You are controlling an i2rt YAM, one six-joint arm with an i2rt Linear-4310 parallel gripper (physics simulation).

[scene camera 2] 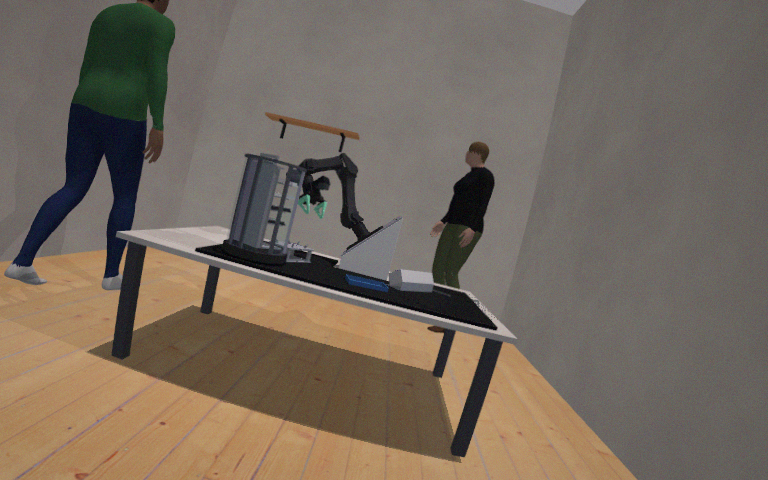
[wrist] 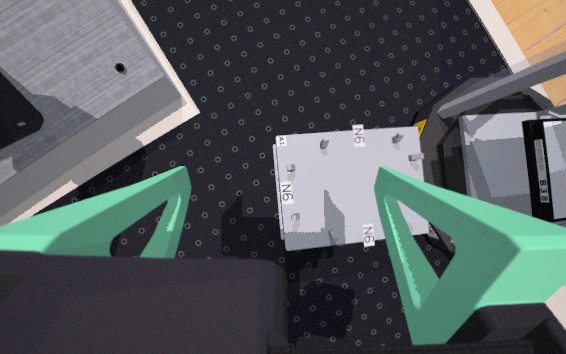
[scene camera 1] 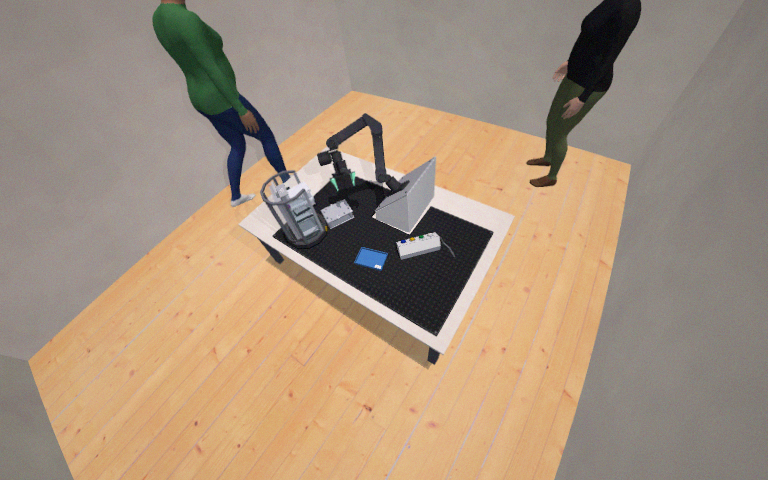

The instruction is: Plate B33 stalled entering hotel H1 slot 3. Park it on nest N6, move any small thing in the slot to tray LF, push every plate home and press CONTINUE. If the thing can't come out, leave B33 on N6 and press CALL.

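Seen in the pictures: gripper, between the fingertips: (scene camera 2: pixel 314 216) (wrist: pixel 282 177) (scene camera 1: pixel 346 188); arm's base, origin of its link: (scene camera 2: pixel 365 238) (scene camera 1: pixel 398 189).
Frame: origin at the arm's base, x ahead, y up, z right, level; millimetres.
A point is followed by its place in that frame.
My gripper (scene camera 1: pixel 344 181) {z 224, x 185, y 52 mm} (scene camera 2: pixel 314 213) {z 224, x 185, y 52 mm} (wrist: pixel 282 177) {z 224, x 185, y 52 mm} is open and empty, high above the mat beside the hotel. Nest N6 (scene camera 1: pixel 338 213) {z 248, x 274, y -91 mm} (scene camera 2: pixel 299 253) (wrist: pixel 345 175) {z 258, x 260, y -90 mm}, a pale block with small pegs and N6 labels, lies below the fingers with no plate on it. The round grey hotel tower (scene camera 1: pixel 308 243) {z 262, x 524, y -111 mm} (scene camera 2: pixel 257 203) {z 349, x 568, y 62 mm} stands beside the nest. A dark-edged plate (wrist: pixel 536 170) {z 323, x 375, y 1 mm} shows in it at the wrist view's right edge; its label looks like B38 or B33. The slot contents are too small to tell. A blue tray (scene camera 1: pixel 370 256) {z -73, x 381, y -148 mm} (scene camera 2: pixel 367 282) {z -87, x 340, y -147 mm} lies on the mat; its label is unreadable.
A white button box (scene camera 1: pixel 419 247) {z -284, x 218, y -93 mm} (scene camera 2: pixel 412 280) {z -263, x 252, y -105 mm} with coloured buttons and a cable stands beyond the blue tray. A grey wedge-shaped mount (scene camera 1: pixel 421 195) {z -142, x -25, y 4 mm} (scene camera 2: pixel 373 249) {z -62, x 133, y -30 mm} (wrist: pixel 115 30) {z 38, x 130, y -51 mm} carries the arm. A person in green (scene camera 1: pixel 198 67) (scene camera 2: pixel 121 62) stands near the hotel's side of the table.
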